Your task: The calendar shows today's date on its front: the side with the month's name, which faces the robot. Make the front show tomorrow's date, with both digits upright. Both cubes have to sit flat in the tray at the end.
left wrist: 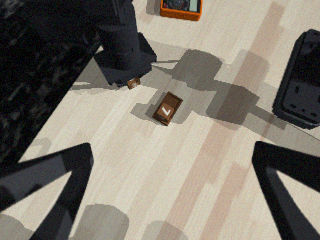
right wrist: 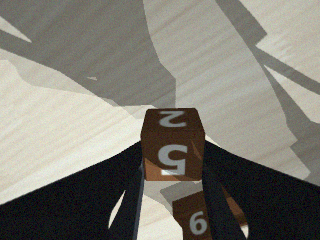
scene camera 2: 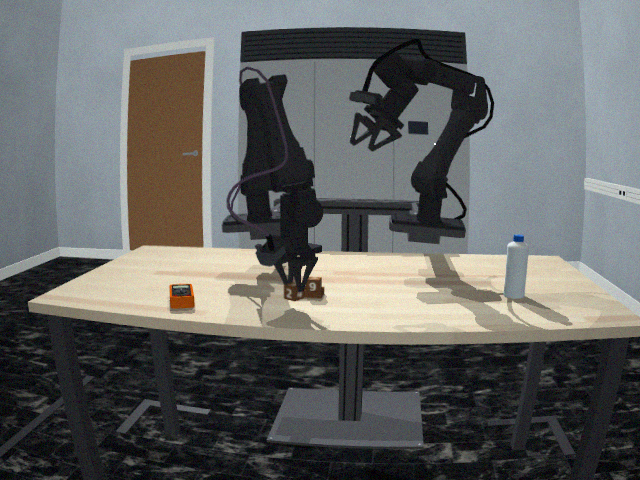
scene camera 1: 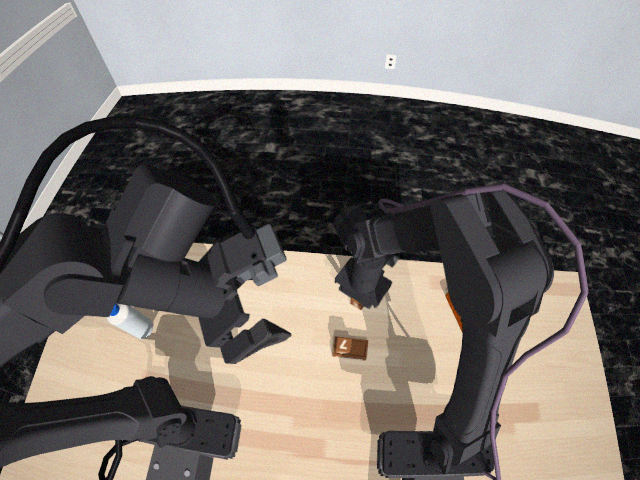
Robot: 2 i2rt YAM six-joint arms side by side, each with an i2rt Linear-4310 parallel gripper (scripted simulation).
Labels:
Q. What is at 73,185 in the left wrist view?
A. My left gripper.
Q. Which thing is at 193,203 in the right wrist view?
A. A brown tray.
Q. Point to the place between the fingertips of my left gripper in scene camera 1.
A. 275,305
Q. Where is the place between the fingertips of my right gripper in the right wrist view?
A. At 172,149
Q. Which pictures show my right gripper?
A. The left wrist view, the right wrist view, scene camera 2 and scene camera 1: all of them.

